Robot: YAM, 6 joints.
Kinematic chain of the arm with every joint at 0, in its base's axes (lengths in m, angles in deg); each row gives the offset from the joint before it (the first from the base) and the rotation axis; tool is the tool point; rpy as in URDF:
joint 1: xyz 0 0 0.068 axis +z
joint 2: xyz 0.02 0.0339 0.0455 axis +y
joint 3: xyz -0.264 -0.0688 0 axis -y
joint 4: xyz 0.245 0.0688 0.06 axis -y
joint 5: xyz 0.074 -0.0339 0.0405 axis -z
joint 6: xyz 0.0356 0 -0.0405 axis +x
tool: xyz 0 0 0 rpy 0 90 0
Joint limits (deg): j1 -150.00..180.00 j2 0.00..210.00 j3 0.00..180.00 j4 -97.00..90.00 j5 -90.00..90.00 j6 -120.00..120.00
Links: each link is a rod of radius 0.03 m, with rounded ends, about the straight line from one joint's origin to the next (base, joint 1, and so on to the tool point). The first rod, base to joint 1, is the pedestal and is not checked.
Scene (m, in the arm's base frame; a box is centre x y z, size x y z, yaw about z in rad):
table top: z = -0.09
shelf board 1: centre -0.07 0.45 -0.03 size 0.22 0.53 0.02 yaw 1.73
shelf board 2: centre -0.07 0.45 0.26 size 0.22 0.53 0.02 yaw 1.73
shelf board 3: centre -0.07 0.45 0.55 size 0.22 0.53 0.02 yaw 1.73
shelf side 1: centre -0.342 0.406 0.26 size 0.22 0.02 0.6 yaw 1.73
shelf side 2: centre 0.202 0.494 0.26 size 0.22 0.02 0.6 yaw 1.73
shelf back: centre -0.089 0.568 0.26 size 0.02 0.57 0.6 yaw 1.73
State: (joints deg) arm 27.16 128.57 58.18 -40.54 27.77 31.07
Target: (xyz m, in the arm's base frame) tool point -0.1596 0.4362 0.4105
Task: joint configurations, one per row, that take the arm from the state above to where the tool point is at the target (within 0.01 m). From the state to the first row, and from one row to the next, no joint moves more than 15 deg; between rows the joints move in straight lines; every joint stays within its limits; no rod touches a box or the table.
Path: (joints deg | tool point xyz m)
1: 38.83 115.53 54.23 -41.43 25.64 40.69 | 0.2283 0.1640 0.0621
2: 50.49 102.49 50.29 -42.32 23.50 50.30 | 0.1804 0.1964 0.1081
3: 62.16 89.45 46.34 -43.21 21.37 59.92 | 0.1255 0.2099 0.1469
4: 73.82 76.40 42.39 -44.10 19.23 69.54 | 0.0717 0.2049 0.1775
5: 85.49 63.36 38.44 -44.99 17.10 79.16 | 0.0251 0.1848 0.1992
6: 94.62 65.20 49.10 -44.08 17.69 67.13 | -0.0065 0.2151 0.2492
7: 103.76 67.03 59.76 -43.16 18.28 55.11 | -0.0454 0.2321 0.3020
8: 112.90 68.87 70.42 -42.25 18.86 43.09 | -0.0866 0.2346 0.3561
9: 122.04 70.70 81.08 -41.33 19.45 31.07 | -0.1253 0.2226 0.4105
10: 118.55 84.35 92.29 -32.38 19.48 31.07 | -0.1455 0.2923 0.4250
11: 115.06 98.01 103.50 -23.42 19.51 31.07 | -0.1575 0.3649 0.4250
12: 111.57 111.66 114.71 -14.47 19.54 31.07 | -0.1596 0.4362 0.4105

